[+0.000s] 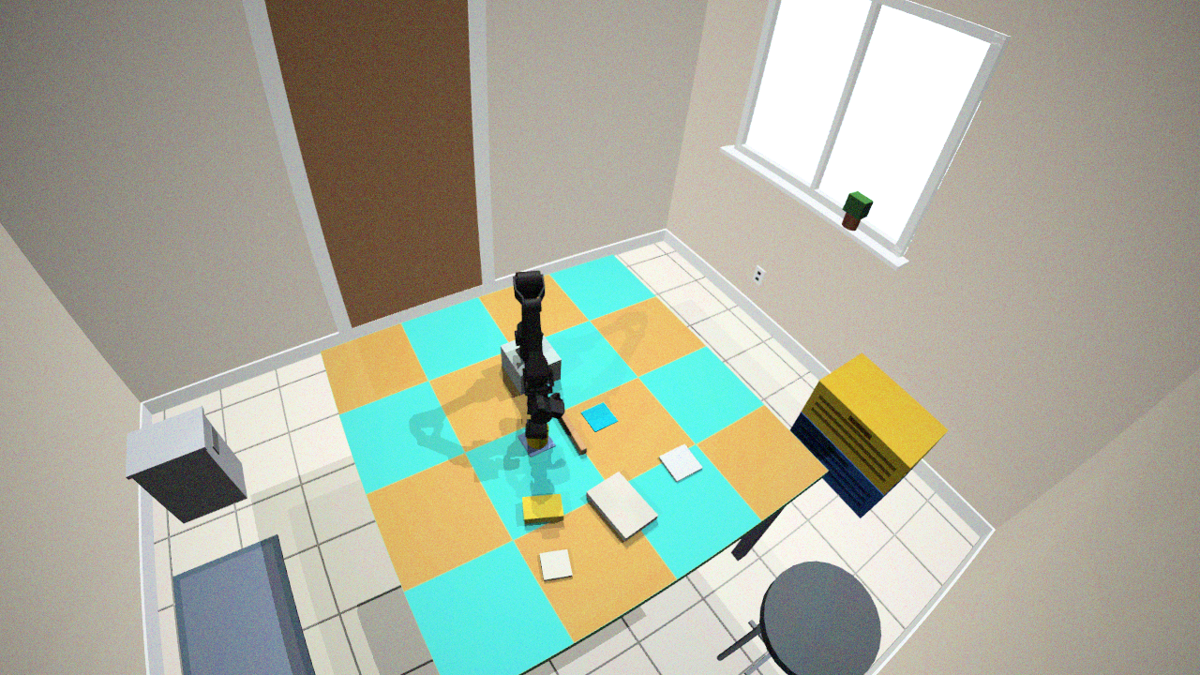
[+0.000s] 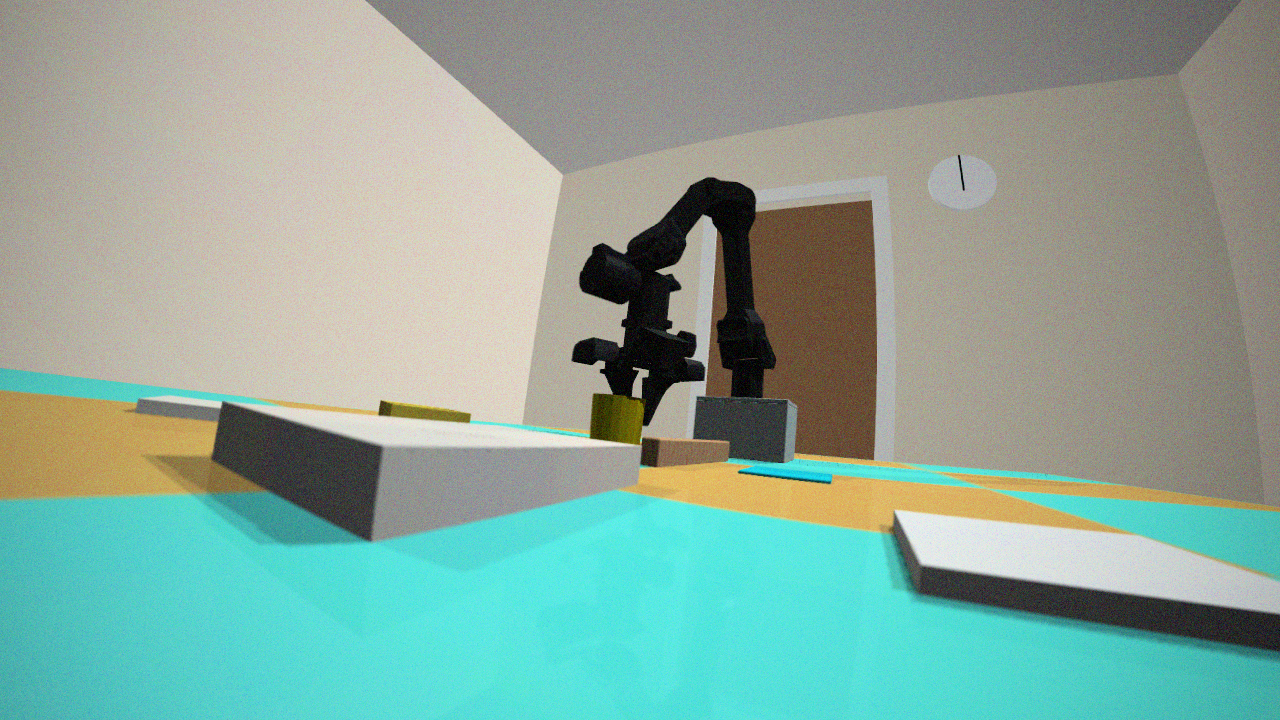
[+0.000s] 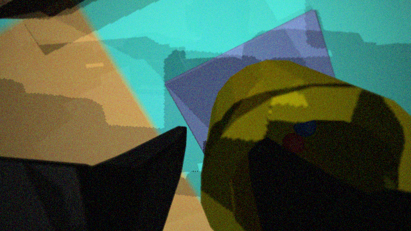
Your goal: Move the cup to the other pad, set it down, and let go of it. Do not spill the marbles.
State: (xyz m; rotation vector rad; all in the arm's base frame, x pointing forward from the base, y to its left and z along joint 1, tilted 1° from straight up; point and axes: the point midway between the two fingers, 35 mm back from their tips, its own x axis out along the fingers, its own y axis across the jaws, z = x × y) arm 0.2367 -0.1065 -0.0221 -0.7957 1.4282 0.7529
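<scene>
My gripper tip is 2 cm short of the olive-yellow cup and 2 cm to the left of it. Round my gripper tip: bright blue pad (5 cm ahead, 21 cm to the left, 5 cm below); then thin wooden bar (4 cm ahead, 9 cm to the left, 3 cm below); then grey-blue pad (2 cm ahead, 2 cm to the right, 5 cm below).
</scene>
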